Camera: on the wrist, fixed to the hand. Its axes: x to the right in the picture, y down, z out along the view.
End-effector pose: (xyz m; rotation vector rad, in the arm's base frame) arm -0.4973 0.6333 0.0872 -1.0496 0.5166 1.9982
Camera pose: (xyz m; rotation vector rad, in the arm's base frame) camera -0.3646 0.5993 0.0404 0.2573 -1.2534 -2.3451
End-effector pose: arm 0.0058 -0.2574 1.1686 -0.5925 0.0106 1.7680
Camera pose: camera 0.1313 -0.2876 1.1032 0.3270 -0.5674 -2.8836
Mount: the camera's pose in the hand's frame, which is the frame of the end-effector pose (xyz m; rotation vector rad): -0.0216 -0.0860 -0.1144 0.1150 -0.1100 1.5448
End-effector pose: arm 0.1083 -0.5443 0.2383 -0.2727 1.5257 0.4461
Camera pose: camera 0.0441 -0.6738 0.2465 1.1025 1.3902 1.5101
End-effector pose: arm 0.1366 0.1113 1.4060 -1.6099 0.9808 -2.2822
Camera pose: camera 0.0620 0.2346 1.4190 -0.4321 1.2947 -1.0811
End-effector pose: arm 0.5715 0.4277 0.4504 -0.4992 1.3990 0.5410
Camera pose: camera 0.5345 0.2881 0.4603 0.8366 1.4915 1.6442
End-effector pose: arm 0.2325 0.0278 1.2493 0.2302 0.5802 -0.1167
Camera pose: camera 0.1391 -0.0261 1.1528 0.7190 0.1642 1.3252
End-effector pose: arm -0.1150 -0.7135 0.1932 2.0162 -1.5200 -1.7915
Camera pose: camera 0.0297 -0.7162 0.1953 0.2441 -2.1515 -1.0398
